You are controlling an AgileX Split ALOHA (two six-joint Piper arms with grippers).
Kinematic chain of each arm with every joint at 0, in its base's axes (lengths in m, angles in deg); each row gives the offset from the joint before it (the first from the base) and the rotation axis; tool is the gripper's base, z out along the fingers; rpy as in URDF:
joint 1: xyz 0 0 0.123 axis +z
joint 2: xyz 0 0 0 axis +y
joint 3: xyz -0.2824 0 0.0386 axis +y
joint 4: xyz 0.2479 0 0.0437 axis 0.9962 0 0.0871
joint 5: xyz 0 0 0 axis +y
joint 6: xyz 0.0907 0 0.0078 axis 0.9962 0 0.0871
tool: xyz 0 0 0 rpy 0 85 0
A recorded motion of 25 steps. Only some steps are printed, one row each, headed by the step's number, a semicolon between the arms.
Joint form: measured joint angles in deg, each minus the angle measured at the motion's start. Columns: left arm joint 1, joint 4, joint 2, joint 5, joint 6, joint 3; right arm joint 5, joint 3, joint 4, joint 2, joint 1, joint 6.
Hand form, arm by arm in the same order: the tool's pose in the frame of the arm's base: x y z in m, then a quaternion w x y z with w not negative. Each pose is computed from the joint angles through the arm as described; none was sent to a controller.
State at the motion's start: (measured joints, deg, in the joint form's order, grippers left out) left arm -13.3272 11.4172 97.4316 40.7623 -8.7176 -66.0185; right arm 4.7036 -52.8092 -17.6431 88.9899 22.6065 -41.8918
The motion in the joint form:
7: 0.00 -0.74 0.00 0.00 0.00 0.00; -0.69 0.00 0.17 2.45 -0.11 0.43
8: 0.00 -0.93 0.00 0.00 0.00 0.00; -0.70 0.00 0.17 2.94 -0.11 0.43
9: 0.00 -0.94 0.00 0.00 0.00 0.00; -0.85 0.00 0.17 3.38 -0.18 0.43
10: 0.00 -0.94 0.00 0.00 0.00 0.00; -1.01 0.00 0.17 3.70 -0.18 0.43
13: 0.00 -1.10 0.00 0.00 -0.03 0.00; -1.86 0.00 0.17 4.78 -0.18 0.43
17: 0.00 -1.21 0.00 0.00 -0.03 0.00; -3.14 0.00 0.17 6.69 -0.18 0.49
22: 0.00 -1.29 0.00 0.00 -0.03 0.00; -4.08 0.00 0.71 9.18 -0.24 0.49
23: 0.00 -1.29 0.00 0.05 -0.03 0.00; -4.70 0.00 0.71 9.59 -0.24 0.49
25: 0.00 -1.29 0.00 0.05 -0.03 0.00; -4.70 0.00 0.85 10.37 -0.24 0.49
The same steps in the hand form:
7: 0.3380 -0.0687 0.2231 0.20743 0.09626 0.97289 0.03447; 0.3138 0.1278 0.2283 0.41749 -0.58115 0.68287 -0.14715
8: 0.3380 -0.0689 0.2231 0.20721 0.09526 0.97308 0.03318; 0.3146 0.1282 0.2254 0.41392 -0.58239 0.68424 -0.14598
9: 0.3380 -0.0689 0.2231 0.20720 0.09521 0.97309 0.03312; 0.3156 0.1282 0.2229 0.41172 -0.58288 0.68531 -0.14519
10: 0.3380 -0.0689 0.2231 0.20720 0.09521 0.97309 0.03312; 0.3162 0.1285 0.2212 0.41059 -0.58347 0.68566 -0.14444
13: 0.3379 -0.0691 0.2230 0.20702 0.09410 0.97328 0.03198; 0.3184 0.1299 0.2158 0.40919 -0.58497 0.68573 -0.14193
17: 0.3379 -0.0692 0.2230 0.20689 0.09352 0.97338 0.03124; 0.3220 0.1321 0.2057 0.40505 -0.58751 0.68698 -0.13721
22: 0.3379 -0.0693 0.2230 0.20680 0.09310 0.97346 0.03069; 0.3259 0.1338 0.1916 0.39431 -0.58857 0.69379 -0.12949
23: 0.3378 -0.0693 0.2230 0.20638 0.09307 0.97355 0.03080; 0.3268 0.1344 0.1898 0.39613 -0.58865 0.69285 -0.12858
25: 0.3378 -0.0693 0.2230 0.20638 0.09307 0.97355 0.03080; 0.3276 0.1348 0.1850 0.39039 -0.58962 0.69572 -0.12619

